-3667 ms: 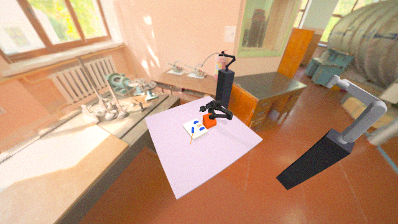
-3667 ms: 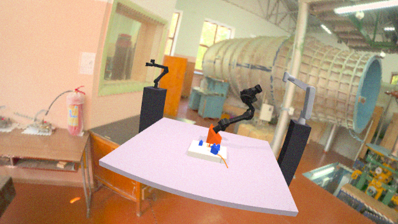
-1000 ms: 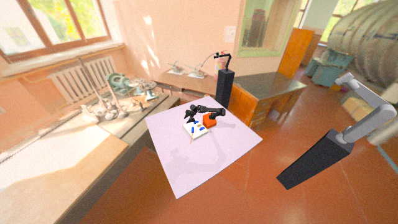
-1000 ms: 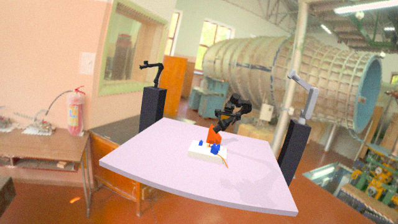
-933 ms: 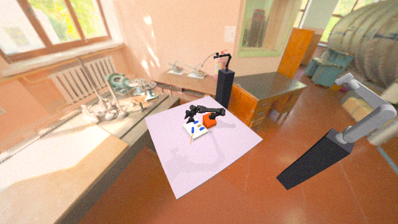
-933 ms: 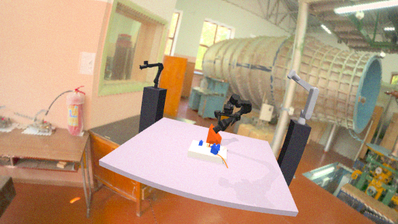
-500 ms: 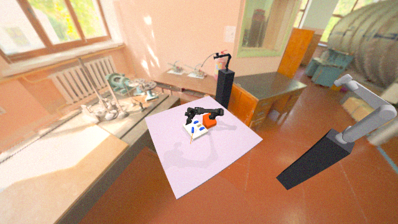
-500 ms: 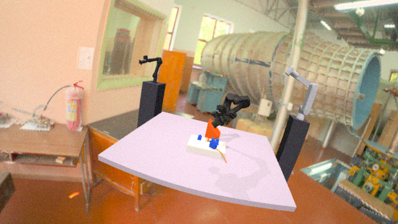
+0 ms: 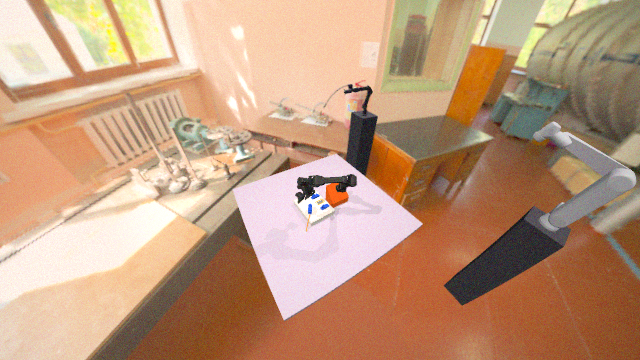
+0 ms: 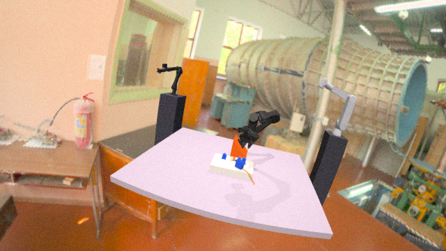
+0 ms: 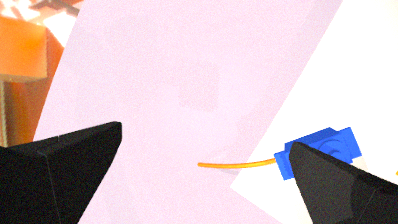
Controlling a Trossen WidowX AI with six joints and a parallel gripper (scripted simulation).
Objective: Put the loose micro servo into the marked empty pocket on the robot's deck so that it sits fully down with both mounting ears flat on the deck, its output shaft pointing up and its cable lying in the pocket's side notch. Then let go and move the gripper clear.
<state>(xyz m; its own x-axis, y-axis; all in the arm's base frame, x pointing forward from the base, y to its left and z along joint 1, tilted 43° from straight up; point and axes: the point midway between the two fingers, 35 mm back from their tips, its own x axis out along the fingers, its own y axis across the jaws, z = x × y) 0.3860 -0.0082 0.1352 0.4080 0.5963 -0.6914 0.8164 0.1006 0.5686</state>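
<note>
Right now the white robot deck is 9 cm behind my gripper tip, 6 cm to the right of it and 20 cm below it.
</note>
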